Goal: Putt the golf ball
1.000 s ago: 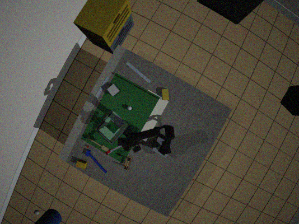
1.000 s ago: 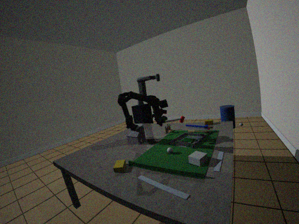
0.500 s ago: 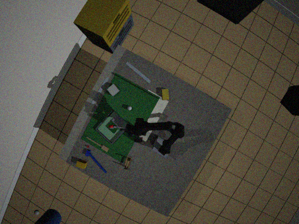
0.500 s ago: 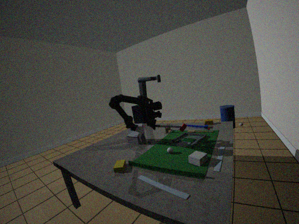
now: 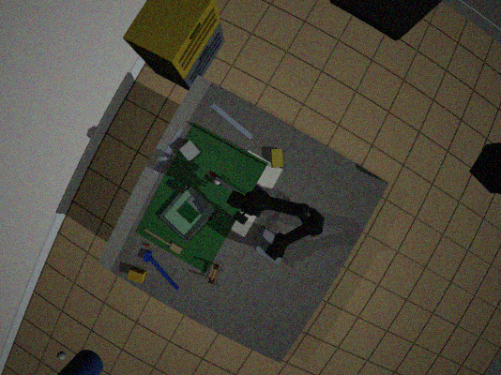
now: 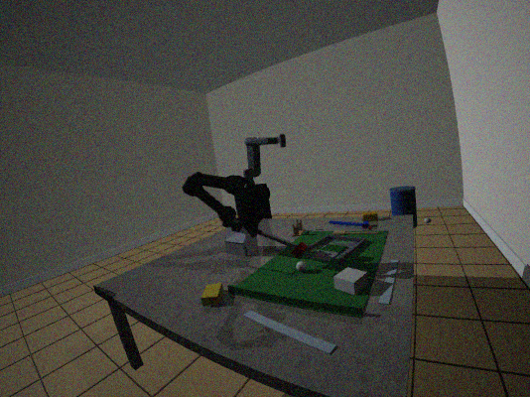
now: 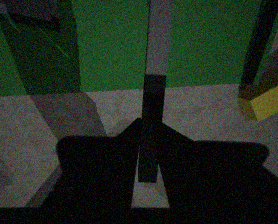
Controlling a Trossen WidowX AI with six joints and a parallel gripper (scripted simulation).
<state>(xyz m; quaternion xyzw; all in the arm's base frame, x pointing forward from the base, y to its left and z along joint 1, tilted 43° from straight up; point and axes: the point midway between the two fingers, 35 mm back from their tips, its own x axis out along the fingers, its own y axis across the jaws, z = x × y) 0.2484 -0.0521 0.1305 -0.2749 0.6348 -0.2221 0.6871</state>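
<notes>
My gripper tip is 12 cm short of the red putter and 1 cm to the right of it. The rest, counted from my gripper tip: pale block (43 cm ahead, 1 cm to the right, 12 cm below); white golf ball (21 cm ahead, 3 cm to the left, 12 cm below); green mat (23 cm ahead, 18 cm to the left, 14 cm below).
</notes>
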